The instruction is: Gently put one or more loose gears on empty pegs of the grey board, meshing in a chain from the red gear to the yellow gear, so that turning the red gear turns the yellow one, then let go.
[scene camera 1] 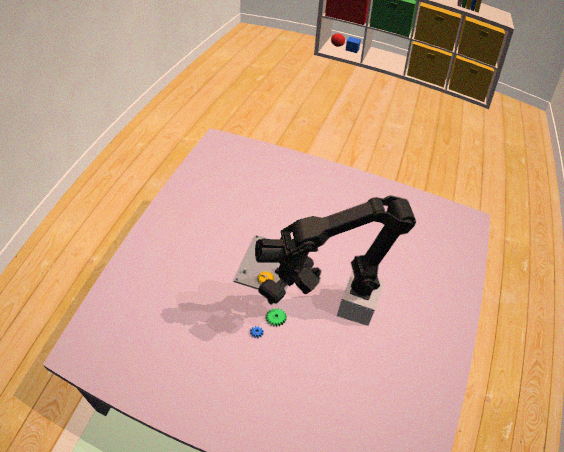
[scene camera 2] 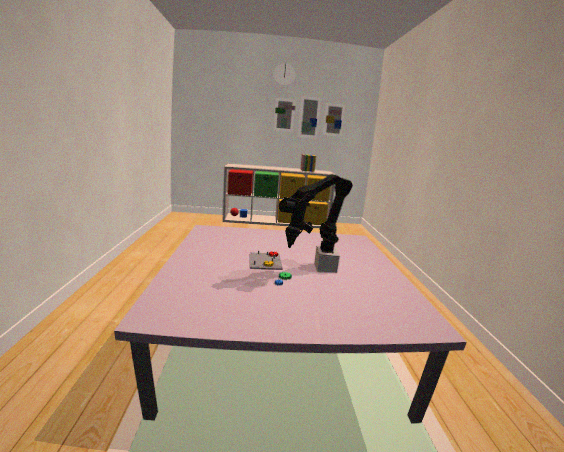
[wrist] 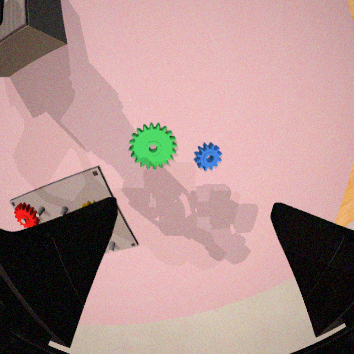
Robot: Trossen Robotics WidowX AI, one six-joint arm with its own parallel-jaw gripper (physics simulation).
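Seen in the pictures: gripper, fingertip midpoint: (scene camera 2: 290,246) (wrist: 198,208); arm's base, link origin: (scene camera 1: 362,288) (scene camera 2: 326,250).
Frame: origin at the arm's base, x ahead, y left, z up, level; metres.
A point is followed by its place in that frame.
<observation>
The green gear (scene camera 1: 271,320) {x 0.227, y 0.166, z -0.091 m} (scene camera 2: 285,275) {x 0.220, y 0.164, z -0.087 m} (wrist: 142,145) {x 0.214, y 0.132, z -0.091 m} and the smaller blue gear (scene camera 1: 253,333) {x 0.257, y 0.233, z -0.091 m} (scene camera 2: 279,282) {x 0.250, y 0.237, z -0.090 m} (wrist: 204,156) {x 0.247, y 0.213, z -0.089 m} lie flat and apart on the table, beside the grey board (scene camera 1: 250,260) {x 0.387, y -0.025, z -0.098 m} (scene camera 2: 261,266) {x 0.344, y 0.053, z -0.098 m} (wrist: 90,182) {x 0.253, y 0.040, z -0.098 m}. On the board are the red gear (scene camera 2: 273,254) {x 0.284, y -0.094, z -0.084 m} (wrist: 25,216) {x 0.279, y -0.108, z -0.081 m}, hidden by the arm in scene camera 1, and the yellow gear (scene camera 1: 265,277) (scene camera 2: 268,263) {x 0.308, y 0.043, z -0.082 m} (wrist: 89,204), mostly hidden by a finger in the wrist view. Bare pegs (scene camera 1: 244,271) {x 0.381, y 0.034, z -0.086 m} (scene camera 2: 254,262) {x 0.383, y 0.033, z -0.087 m} (wrist: 64,211) stand on the board. My gripper (scene camera 2: 290,244) {x 0.208, y 0.166, z 0.069 m} (wrist: 198,208) {x 0.208, y 0.166, z 0.069 m} is open and empty, high above the table.
The arm's grey base block (scene camera 1: 355,311) {x -0.005, y 0.057, z -0.046 m} (scene camera 2: 327,262) {x 0.000, y 0.057, z -0.047 m} stands on the pink table (scene camera 1: 380,380) {x -0.164, y 0.231, z -0.106 m} (scene camera 2: 350,310) {x -0.051, y 0.425, z -0.106 m} to the right of the board. A shelf unit (scene camera 1: 504,60) (scene camera 2: 224,195) with coloured bins stands on the floor beyond the table.
</observation>
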